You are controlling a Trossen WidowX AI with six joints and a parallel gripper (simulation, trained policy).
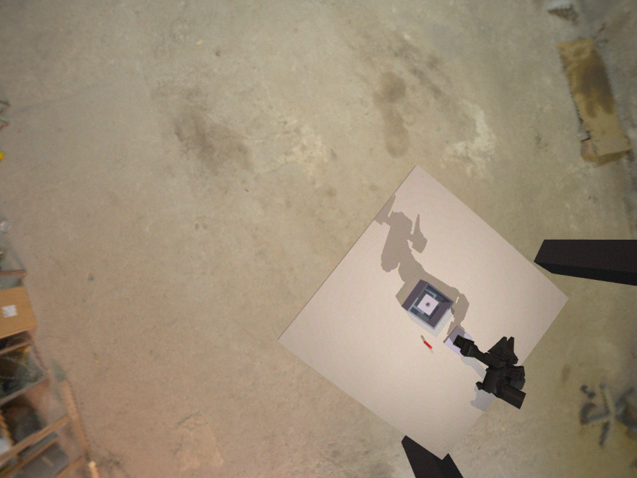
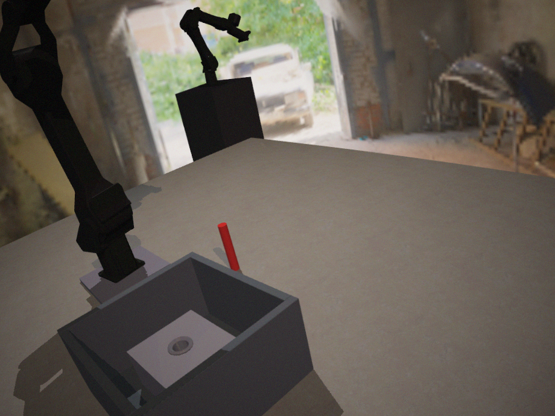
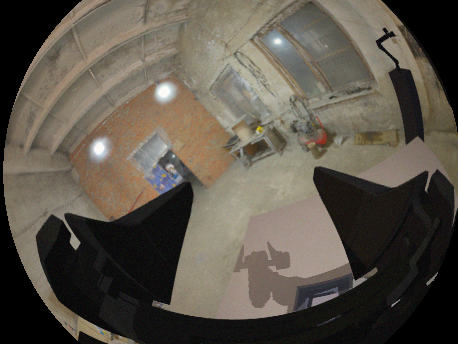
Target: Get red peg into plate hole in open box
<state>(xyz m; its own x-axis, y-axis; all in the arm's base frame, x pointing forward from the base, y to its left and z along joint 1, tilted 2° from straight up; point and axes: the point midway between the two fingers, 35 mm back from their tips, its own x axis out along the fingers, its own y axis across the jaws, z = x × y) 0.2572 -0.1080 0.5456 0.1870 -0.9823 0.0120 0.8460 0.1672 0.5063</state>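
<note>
My gripper tip is 520 mm above the red peg, 250 mm to the right of it and 60 mm past it. Also, from my gripper tip: pale plate: 520 mm below, 70 mm ahead, 50 mm to the left; grey box: 540 mm below, 70 mm ahead, 50 mm to the left.
</note>
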